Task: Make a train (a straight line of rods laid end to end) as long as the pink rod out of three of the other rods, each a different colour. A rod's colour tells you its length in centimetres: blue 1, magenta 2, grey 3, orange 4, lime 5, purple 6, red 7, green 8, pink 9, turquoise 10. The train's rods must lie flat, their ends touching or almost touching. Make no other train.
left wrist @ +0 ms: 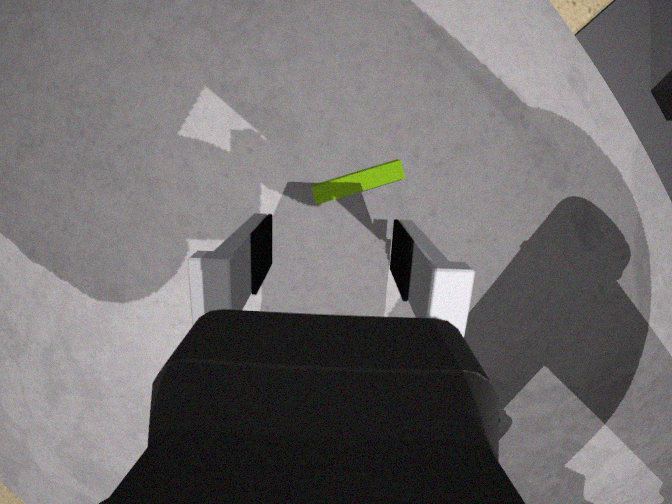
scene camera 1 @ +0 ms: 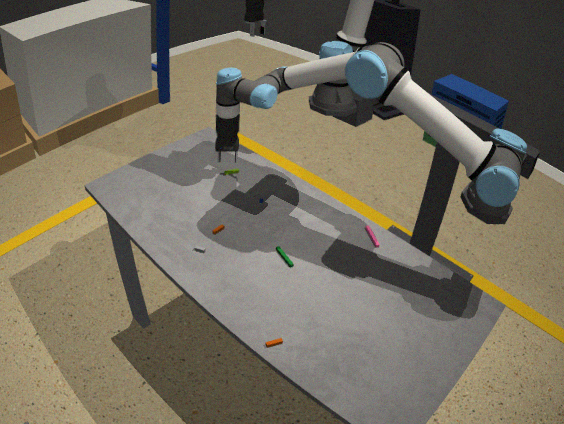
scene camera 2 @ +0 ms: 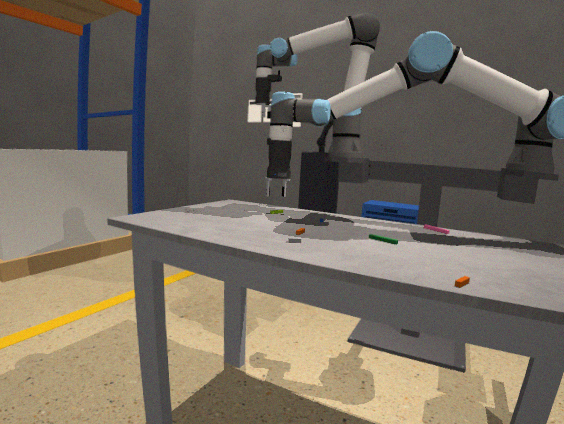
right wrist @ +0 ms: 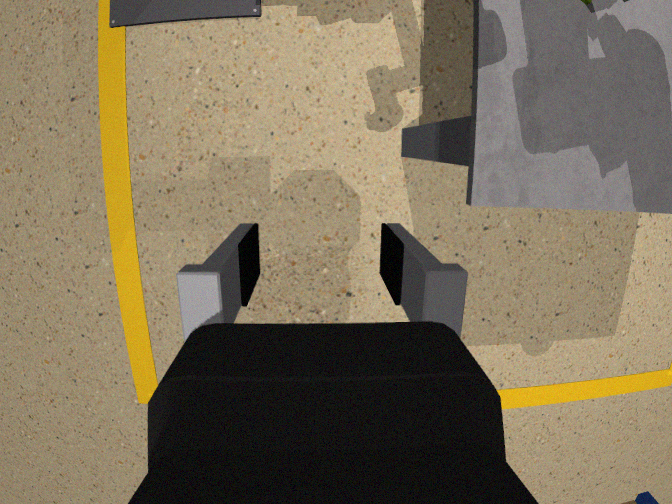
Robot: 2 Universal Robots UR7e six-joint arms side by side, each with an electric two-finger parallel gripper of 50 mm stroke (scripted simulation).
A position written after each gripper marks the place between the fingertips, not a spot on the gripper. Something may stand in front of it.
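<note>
Scene camera 1 has the left gripper (scene camera 1: 227, 160), and scene camera 2 has the left gripper as well (scene camera 2: 275, 196). In the left wrist view there's the left gripper again (left wrist: 332, 242), along with a lime rod (left wrist: 391, 171). The right wrist view has the right gripper (right wrist: 320, 249).
</note>
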